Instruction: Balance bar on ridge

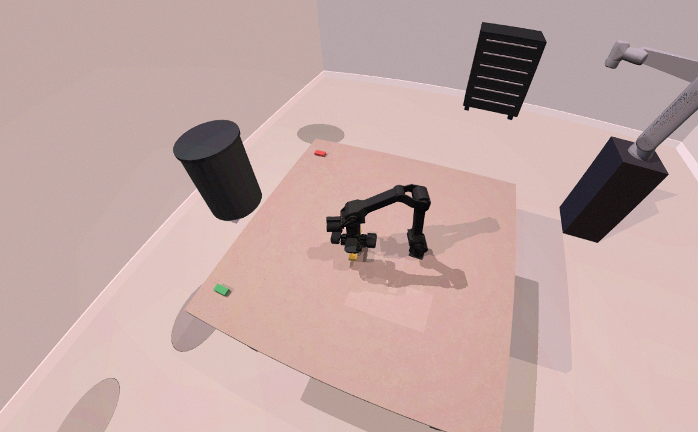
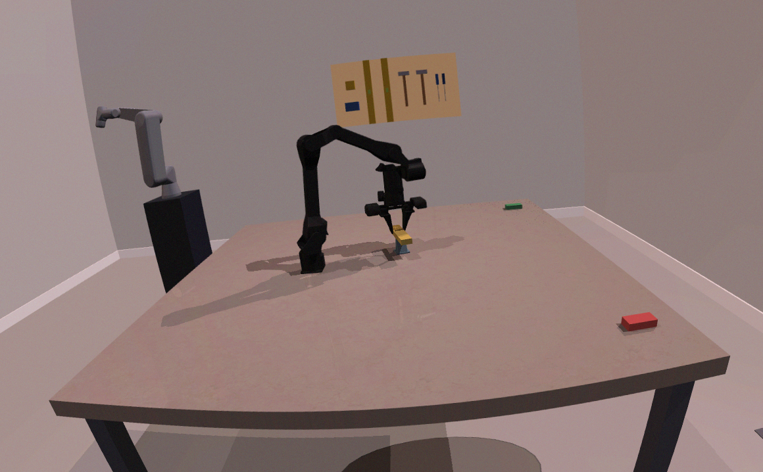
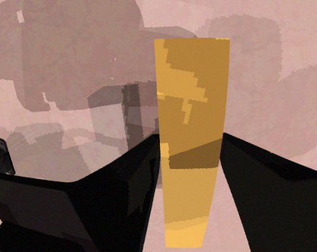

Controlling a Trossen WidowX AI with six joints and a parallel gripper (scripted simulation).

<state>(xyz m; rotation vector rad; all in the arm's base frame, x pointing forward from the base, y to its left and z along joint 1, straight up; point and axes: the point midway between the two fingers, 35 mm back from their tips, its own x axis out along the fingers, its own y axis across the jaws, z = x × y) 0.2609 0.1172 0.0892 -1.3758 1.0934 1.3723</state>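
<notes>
My gripper tip is now 3 cm to the left of the yellow bar and 1 cm short of it. From my gripper tip the other things lie so: red block (62 cm to the right, 48 cm ahead, 5 cm below); then green block (48 cm ahead, 38 cm to the left, 5 cm below).
</notes>
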